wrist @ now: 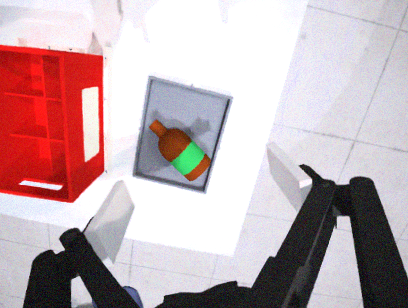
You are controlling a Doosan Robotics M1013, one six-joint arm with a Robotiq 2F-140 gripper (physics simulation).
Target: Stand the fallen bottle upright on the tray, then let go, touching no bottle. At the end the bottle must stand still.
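Frame: origin at the arm's base, x ahead, y left, z up, level; millimetres.
Where they show: gripper, fingertip midpoint: (197,176).
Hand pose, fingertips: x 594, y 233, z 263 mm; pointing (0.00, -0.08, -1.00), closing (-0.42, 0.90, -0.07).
Note:
Things, the pixels of their centre, and the offset from my fingertips. "pt": a spot on its surface instead. Level surfaces: height alone.
- brown bottle, body centre: (176,147) dx +93, dy -48, dz -328 mm
- grey tray, surface spot: (137,150) pt dx +126, dy -142, dz -344 mm
- red crate, body centre: (48,119) dx +70, dy -322, dz -282 mm
- white table, its level: dz -370 mm
A brown bottle (172,143) with a green band lies on its side in the grey tray (137,150). Its neck points to the upper left and its base to the lower right, near the tray's right wall. My gripper (197,176) is open, with its two light finger pads wide apart. The pads show on either side of the tray, nearer to the camera than the bottle, and nothing is between them. How high the gripper is above the bottle is hard to tell.
A red crate (75,170) with compartments stands to the left of the tray on the white table (245,150). The table's right and front edges show, with the tiled floor (345,100) beyond. A small blue thing (132,296) shows partly at the bottom, behind the left finger.

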